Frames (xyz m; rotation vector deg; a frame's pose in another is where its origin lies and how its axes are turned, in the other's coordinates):
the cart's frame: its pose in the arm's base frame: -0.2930 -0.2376 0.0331 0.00 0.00 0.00
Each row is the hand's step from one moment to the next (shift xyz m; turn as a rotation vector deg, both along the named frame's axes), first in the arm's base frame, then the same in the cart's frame.
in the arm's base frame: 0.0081 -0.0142 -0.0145 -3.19 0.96 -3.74
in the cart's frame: 0.0081 -0.0142 -0.0145 -3.19 0.96 -3.74
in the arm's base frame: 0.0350 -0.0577 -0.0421 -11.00 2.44 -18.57
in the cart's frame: 0.0350 -0.0577 -0.0421 -11.00 2.44 -18.57
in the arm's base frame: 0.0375 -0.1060 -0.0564 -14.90 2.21 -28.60
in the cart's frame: 0.0375 -0.1060 -0.0564 -14.90 2.21 -28.60
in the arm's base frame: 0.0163 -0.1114 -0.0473 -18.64 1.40 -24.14
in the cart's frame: 0.0163 -0.1114 -0.0473 -18.64 1.40 -24.14
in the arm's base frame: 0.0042 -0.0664 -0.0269 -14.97 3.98 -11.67
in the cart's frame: 0.0042 -0.0664 -0.0269 -14.97 3.98 -11.67
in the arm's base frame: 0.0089 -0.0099 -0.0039 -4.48 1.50 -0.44
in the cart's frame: 0.0089 -0.0099 -0.0039 -4.48 1.50 -0.44
